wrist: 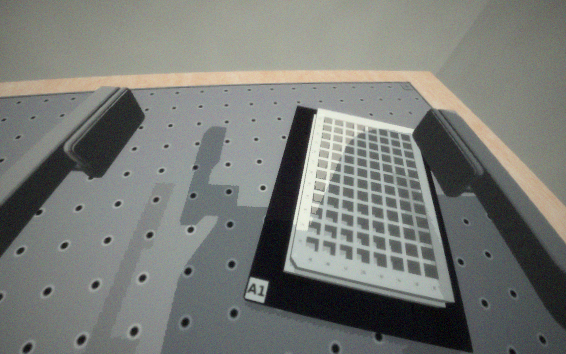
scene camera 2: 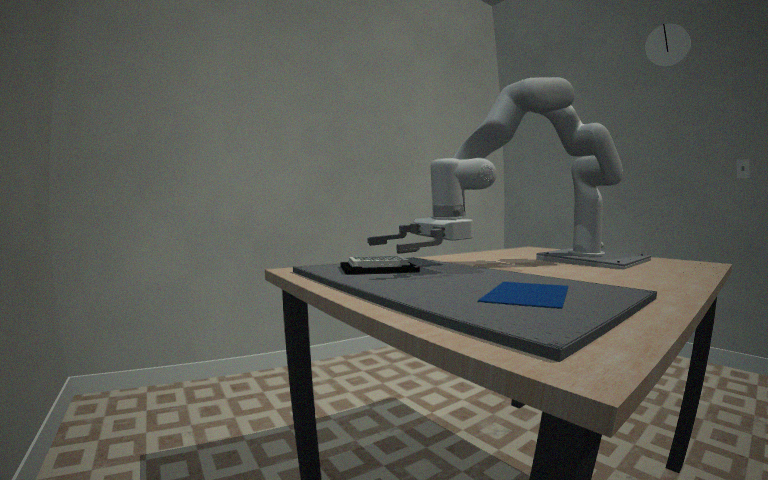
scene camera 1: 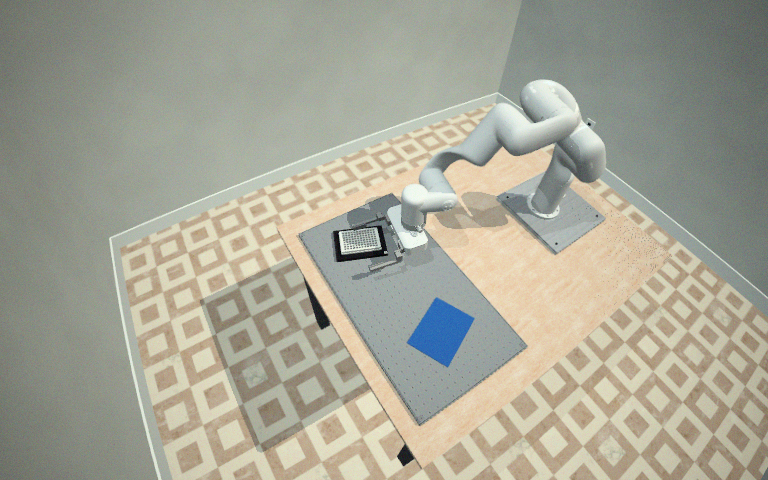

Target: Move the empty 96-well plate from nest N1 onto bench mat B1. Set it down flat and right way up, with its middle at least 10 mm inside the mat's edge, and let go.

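Frame: origin at the arm's base, x ahead, y left, z up, level; centimetres.
Seen in the pictures: end effector, tool point: (wrist: 281,138) (scene camera 2: 391,244) (scene camera 1: 367,246); arm's base, origin of the base link: (scene camera 2: 586,254) (scene camera 1: 542,206).
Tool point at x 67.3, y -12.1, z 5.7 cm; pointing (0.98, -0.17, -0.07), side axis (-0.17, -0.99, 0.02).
Offsets run from my tool point to a thing's middle. Level surfaces: height alone.
The white 96-well plate @[dx -0.4, dy -6.1, dz -4.4 cm] (scene camera 1: 360,240) (scene camera 2: 377,260) (wrist: 372,200) lies flat, wells up, in the black nest N1 @[dx -0.4, dy -6.1, dz -5.6 cm] (scene camera 1: 346,258) (scene camera 2: 380,270) (wrist: 272,240), which has an A1 label at one corner. My gripper (scene camera 1: 364,246) (scene camera 2: 391,244) (wrist: 277,142) is wide open and empty. Its fingers are a little above the plate, apart from it. In the wrist view the plate is off-centre, close to the right finger, and turned relative to the fingers. The blue bench mat B1 @[dz -6.1 cm] (scene camera 1: 440,332) (scene camera 2: 526,295) lies flat with its surface bare; it does not show in the wrist view.
The nest and mat are on a grey perforated board @[dz -6.3 cm] (scene camera 1: 390,316) (scene camera 2: 453,305) (wrist: 115,240) on a wooden table @[dz -7.6 cm] (scene camera 1: 543,277) (scene camera 2: 611,362). The nest is near the board's far left end, the mat towards the near end. The arm's base plate (scene camera 1: 566,232) (scene camera 2: 623,260) stands at the right.
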